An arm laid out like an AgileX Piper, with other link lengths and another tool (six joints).
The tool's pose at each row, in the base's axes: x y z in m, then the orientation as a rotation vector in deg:
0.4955 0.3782 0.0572 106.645 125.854 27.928
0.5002 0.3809 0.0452 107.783 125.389 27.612
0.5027 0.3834 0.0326 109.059 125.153 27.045
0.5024 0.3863 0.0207 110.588 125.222 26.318
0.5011 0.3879 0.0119 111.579 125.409 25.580
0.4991 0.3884 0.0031 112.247 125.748 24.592
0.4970 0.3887 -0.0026 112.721 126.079 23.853
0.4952 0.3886 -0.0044 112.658 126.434 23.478
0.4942 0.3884 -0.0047 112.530 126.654 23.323
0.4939 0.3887 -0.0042 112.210 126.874 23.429
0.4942 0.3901 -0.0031 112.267 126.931 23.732
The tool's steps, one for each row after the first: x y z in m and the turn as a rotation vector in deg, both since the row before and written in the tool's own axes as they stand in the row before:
0.0013 0.0000 0.0131 0.387 -0.072 0.805
0.0014 -0.0022 0.0128 0.684 -0.019 0.789
0.0023 -0.0043 0.0112 1.039 0.169 0.822
0.0012 -0.0041 0.0079 0.861 0.054 0.461
0.0002 -0.0048 0.0077 0.897 -0.103 0.199
0.0002 -0.0038 0.0048 0.703 -0.037 0.108
0.0000 -0.0023 0.0012 0.319 -0.022 -0.185
-0.0001 -0.0011 0.0000 0.125 -0.005 -0.160
0.0004 -0.0001 -0.0005 -0.069 0.064 -0.253
0.0014 0.0008 -0.0008 -0.066 0.216 0.035

